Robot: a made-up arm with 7 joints. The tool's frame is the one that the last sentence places. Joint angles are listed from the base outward.
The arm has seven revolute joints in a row. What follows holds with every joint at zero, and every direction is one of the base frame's.
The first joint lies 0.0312 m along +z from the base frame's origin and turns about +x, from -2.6 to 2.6 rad.
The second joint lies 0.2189 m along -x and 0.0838 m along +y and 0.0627 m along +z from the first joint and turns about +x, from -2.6 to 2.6 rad.
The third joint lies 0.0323 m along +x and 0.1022 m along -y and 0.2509 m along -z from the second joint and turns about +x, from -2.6 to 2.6 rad.
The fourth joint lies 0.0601 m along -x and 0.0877 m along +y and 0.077 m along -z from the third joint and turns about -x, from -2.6 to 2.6 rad.
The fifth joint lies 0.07 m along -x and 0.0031 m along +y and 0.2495 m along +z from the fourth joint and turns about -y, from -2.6 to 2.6 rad.
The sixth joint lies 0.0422 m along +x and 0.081 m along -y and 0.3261 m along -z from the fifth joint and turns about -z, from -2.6 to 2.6 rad.
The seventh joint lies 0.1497 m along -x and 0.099 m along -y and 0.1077 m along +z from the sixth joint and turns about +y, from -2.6 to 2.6 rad.
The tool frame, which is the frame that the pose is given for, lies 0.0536 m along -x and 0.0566 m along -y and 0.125 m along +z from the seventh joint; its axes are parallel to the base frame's.
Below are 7 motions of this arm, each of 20 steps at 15 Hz.
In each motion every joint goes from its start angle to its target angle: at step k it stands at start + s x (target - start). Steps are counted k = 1, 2, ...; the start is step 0. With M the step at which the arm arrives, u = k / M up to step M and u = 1 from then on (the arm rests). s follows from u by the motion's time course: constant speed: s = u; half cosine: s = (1 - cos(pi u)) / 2; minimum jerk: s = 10 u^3 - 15 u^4 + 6 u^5.
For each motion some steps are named. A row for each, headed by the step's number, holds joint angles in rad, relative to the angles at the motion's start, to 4 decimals.
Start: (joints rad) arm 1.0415 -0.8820 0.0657 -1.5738 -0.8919 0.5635 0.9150
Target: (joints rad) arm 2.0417 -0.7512 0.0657 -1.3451 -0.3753 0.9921 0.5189
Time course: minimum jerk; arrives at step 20
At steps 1, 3, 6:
1: 0.0012 0.0002 0.0000 0.0003 0.0006 0.0005 -0.0005
3: 0.0266 0.0035 0.0000 0.0061 0.0137 0.0114 -0.0105
6: 0.1631 0.0213 0.0000 0.0373 0.0842 0.0699 -0.0646

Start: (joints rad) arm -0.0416 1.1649 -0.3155 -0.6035 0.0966 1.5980 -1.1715
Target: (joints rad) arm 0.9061 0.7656 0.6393 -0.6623 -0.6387 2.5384 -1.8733
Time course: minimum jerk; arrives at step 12
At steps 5, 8, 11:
5: 0.3285 -0.1384 0.3310 -0.0204 -0.2549 0.3260 -0.2433
8: 0.7488 -0.3155 0.7544 -0.0465 -0.5810 0.7430 -0.5545
11: 0.9429 -0.3973 0.9499 -0.0585 -0.7316 0.9356 -0.6982

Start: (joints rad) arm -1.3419 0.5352 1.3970 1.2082 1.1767 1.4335 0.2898
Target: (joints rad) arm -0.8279 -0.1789 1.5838 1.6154 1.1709 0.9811 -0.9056
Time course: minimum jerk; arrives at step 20
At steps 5, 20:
5: 0.0532 -0.0739 0.0193 0.0422 -0.0006 -0.0468 -0.1237
20: 0.5140 -0.7141 0.1868 0.4072 -0.0058 -0.4524 -1.1954

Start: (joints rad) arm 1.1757 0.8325 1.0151 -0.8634 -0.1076 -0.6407 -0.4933
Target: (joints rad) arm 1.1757 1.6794 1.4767 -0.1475 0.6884 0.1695 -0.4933
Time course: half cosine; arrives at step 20
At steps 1, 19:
1: 0.0000 0.0052 0.0028 0.0044 0.0049 0.0050 0.0000
19: 0.0000 0.8417 0.4588 0.7115 0.7911 0.8052 0.0000

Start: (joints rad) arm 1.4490 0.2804 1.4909 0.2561 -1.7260 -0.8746 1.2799
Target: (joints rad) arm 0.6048 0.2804 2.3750 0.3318 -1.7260 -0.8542 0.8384
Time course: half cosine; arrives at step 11
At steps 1, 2, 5, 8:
1: -0.0171 0.0000 0.0179 0.0015 0.0000 0.0004 -0.0089
2: -0.0670 0.0000 0.0702 0.0060 0.0000 0.0016 -0.0350
5: -0.3620 0.0000 0.3791 0.0325 0.0000 0.0087 -0.1893
8: -0.6985 0.0000 0.7315 0.0626 0.0000 0.0169 -0.3653

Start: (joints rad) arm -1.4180 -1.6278 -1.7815 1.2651 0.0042 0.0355 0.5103
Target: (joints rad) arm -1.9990 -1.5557 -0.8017 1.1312 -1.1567 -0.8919 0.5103
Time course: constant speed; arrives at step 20
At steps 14, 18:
14: -0.4067 0.0505 0.6859 -0.0937 -0.8126 -0.6492 0.0000
18: -0.5229 0.0649 0.8818 -0.1205 -1.0448 -0.8347 0.0000

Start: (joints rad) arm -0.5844 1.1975 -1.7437 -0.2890 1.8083 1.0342 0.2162
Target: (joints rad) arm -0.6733 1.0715 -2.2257 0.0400 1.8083 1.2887 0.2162
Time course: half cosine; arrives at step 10
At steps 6, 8, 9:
6: -0.0582 -0.0825 -0.3155 0.2153 0.0000 0.1666 0.0000
8: -0.0804 -0.1140 -0.4360 0.2976 0.0000 0.2302 0.0000
9: -0.0867 -0.1229 -0.4702 0.3209 0.0000 0.2483 0.0000

